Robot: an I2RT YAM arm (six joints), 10 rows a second.
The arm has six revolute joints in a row. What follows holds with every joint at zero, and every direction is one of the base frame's. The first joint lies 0.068 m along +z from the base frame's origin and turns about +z. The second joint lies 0.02 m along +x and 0.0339 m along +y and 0.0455 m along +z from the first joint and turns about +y. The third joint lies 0.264 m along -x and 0.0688 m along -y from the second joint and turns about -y. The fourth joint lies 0.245 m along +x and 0.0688 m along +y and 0.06 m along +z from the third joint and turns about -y. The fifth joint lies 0.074 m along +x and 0.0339 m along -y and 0.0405 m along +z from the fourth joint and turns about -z. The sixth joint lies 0.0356 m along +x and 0.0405 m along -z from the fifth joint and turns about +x. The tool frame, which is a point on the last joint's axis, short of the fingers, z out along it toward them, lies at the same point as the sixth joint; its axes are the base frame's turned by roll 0, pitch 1.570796 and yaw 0 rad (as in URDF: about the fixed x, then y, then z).
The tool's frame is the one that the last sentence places.
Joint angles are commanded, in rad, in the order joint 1, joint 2, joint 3, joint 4, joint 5, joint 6. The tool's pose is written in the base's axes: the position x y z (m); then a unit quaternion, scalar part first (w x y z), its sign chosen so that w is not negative. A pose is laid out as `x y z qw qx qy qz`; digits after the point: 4 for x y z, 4 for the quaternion.
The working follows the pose.
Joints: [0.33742 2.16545 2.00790 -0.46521 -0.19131 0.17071]
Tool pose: 0.4769 0.1745 0.2895 0.4184 -0.1172 0.8790 0.1965
Where each joint sits with the arm in this pose, in the base's axes (m; each line is computed from the numbers above, not from the rounded line before):
joint 1: 0.0000 0.0000 0.0680
joint 2: 0.0076 0.0386 0.1135
joint 3: 0.1700 0.0227 0.3322
joint 4: 0.3844 0.1708 0.3530
joint 5: 0.4746 0.1665 0.3427
joint 6: 0.4769 0.1745 0.2895
the tool: 0.4769 0.1745 0.2895

